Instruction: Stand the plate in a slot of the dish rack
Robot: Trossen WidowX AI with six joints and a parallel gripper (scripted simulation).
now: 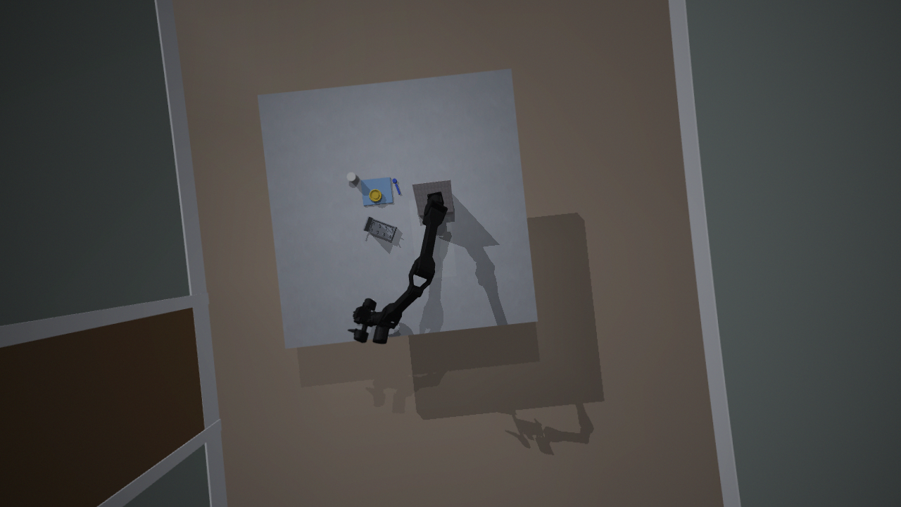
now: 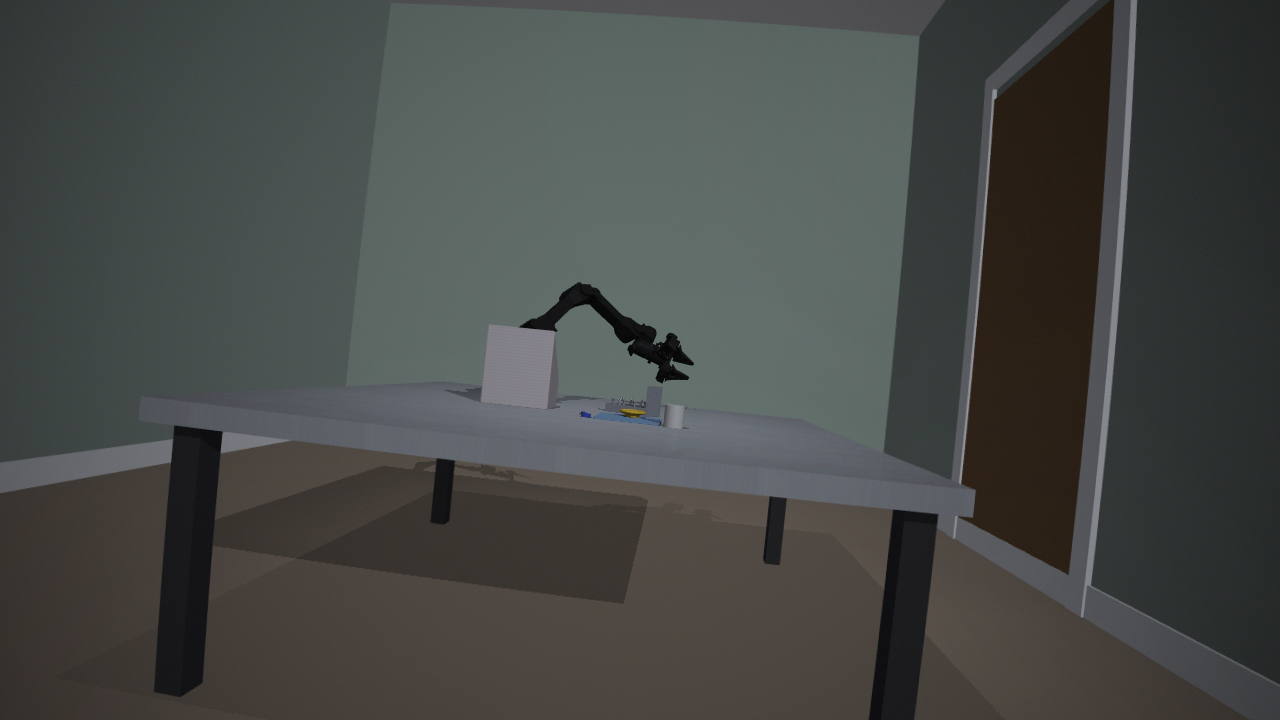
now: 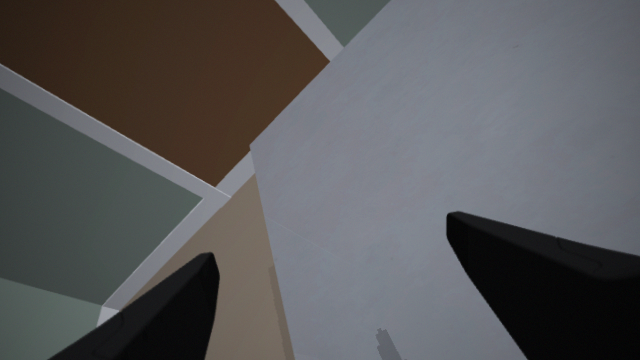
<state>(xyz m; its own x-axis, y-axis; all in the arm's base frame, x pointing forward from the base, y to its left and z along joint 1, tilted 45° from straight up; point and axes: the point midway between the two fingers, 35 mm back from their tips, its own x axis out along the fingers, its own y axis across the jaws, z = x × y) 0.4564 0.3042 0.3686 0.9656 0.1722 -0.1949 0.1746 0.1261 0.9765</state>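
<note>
Now: gripper tip 58 cm to the left of the yellow plate, 19 cm past it and 11 cm above it. Round my gripper tip: grey dish rack: 41 cm to the right, 19 cm behind, 11 cm below; blue spoon: 62 cm to the right, 30 cm behind, 13 cm below; blue mat: 60 cm to the right, 20 cm behind, 13 cm below.
</note>
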